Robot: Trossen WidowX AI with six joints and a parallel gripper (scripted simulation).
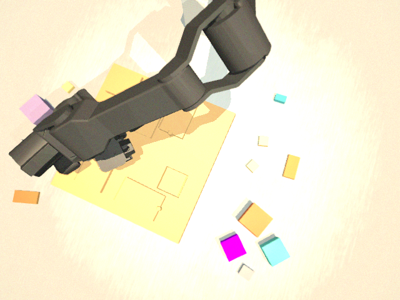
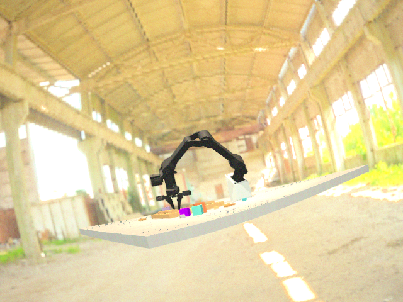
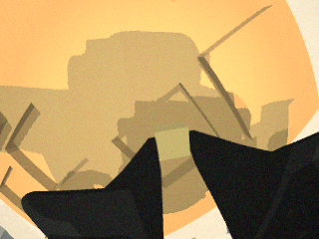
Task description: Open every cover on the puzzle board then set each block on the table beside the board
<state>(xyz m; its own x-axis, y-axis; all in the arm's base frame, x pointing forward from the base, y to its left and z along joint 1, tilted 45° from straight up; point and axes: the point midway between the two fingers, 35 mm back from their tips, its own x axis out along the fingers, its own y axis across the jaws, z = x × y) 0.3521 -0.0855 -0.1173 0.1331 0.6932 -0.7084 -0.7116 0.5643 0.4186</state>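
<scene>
Right now the yellow puzzle board is 6 cm to the left of my gripper tip and 1 cm behind it. Round my gripper tip: orange cube (33 cm to the left, 9 cm ahead, 1 cm above); lilac block (17 cm to the right, 4 cm behind, 1 cm above); magenta cube (30 cm to the left, 15 cm ahead).
</scene>
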